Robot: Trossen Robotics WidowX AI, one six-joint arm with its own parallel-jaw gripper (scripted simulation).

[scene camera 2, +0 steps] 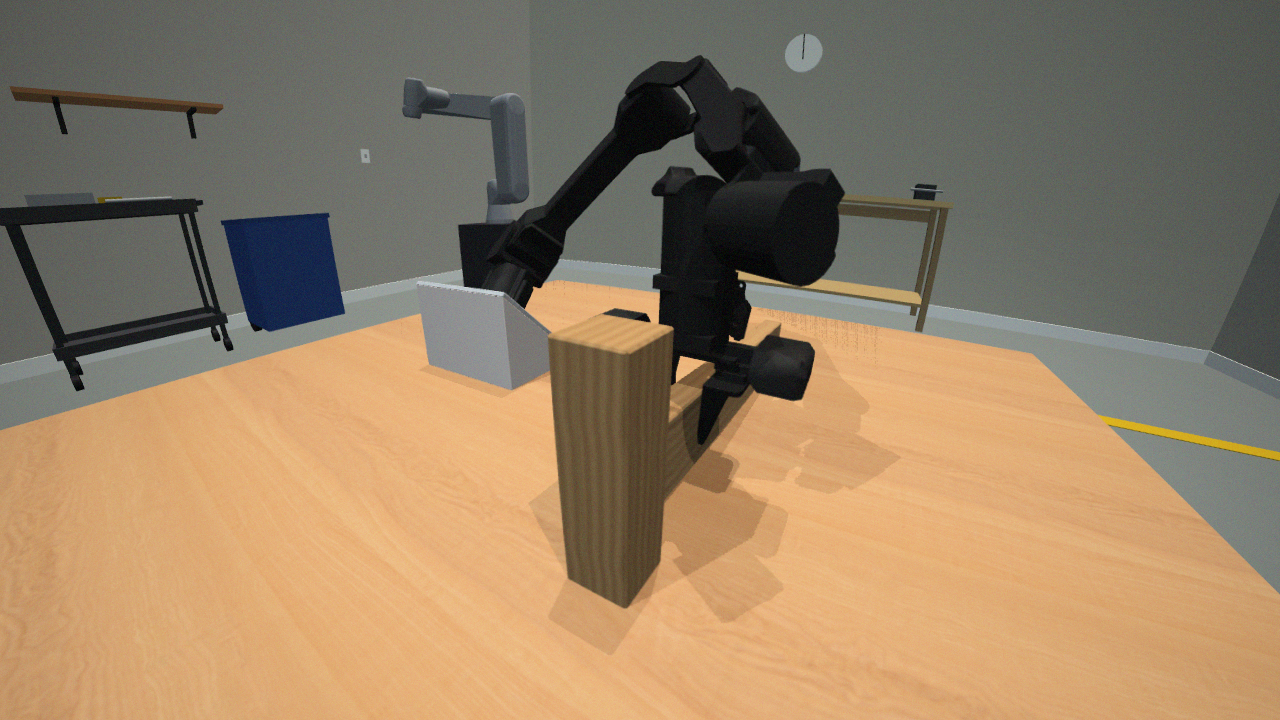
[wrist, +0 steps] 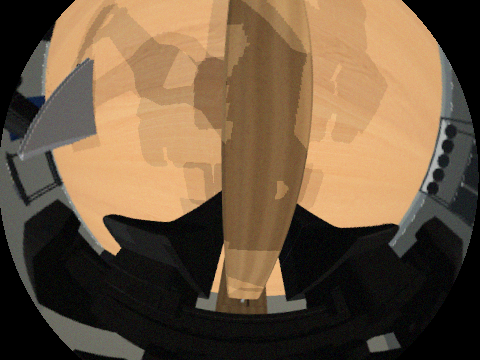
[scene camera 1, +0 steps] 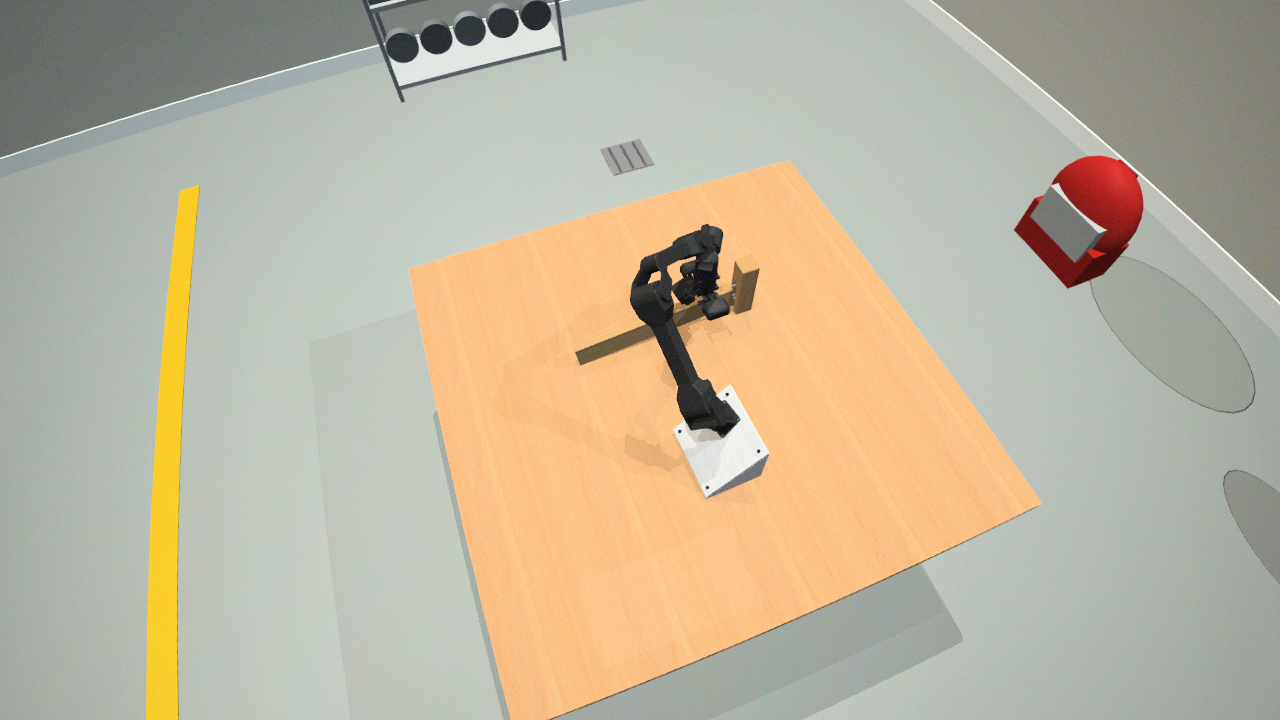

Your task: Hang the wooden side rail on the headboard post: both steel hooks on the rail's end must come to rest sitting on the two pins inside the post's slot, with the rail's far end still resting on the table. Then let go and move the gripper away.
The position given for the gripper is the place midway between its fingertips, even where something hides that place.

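The gripper [scene camera 2: 685,437] appears in scene camera 1 [scene camera 1: 702,308] and in the wrist view [wrist: 250,191] too. A wooden side rail [scene camera 2: 685,399] is also visible in the wrist view [wrist: 266,117]. As for a wooden headboard post [scene camera 2: 610,376], the wrist view [wrist: 225,304] and scene camera 1 [scene camera 1: 745,271] both include it.
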